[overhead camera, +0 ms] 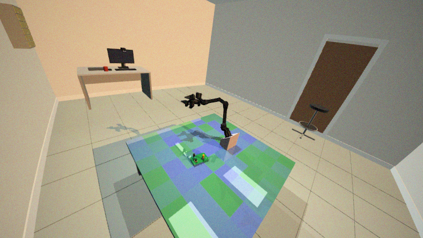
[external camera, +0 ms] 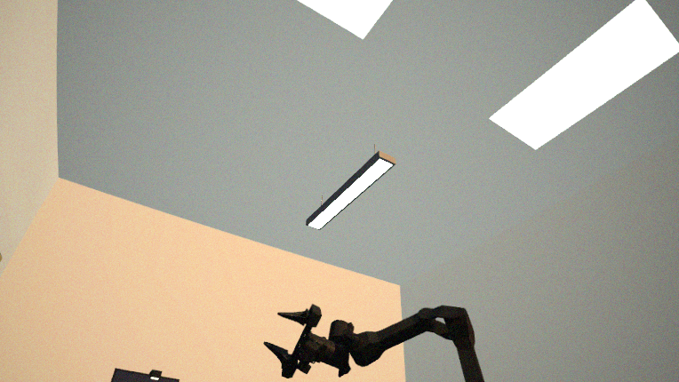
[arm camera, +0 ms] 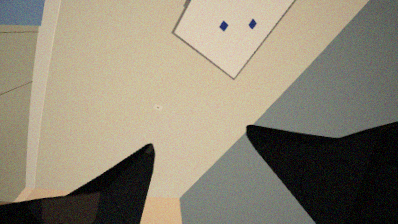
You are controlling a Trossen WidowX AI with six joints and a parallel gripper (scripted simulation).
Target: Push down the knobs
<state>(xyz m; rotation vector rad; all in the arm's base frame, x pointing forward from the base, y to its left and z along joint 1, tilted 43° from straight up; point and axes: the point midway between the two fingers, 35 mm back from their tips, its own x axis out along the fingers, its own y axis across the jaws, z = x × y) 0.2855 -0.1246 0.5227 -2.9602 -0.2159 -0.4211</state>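
Now: the orange knob 48 cm to the left of my gripper tip, 38 cm below it and 2 cm ahead of it.
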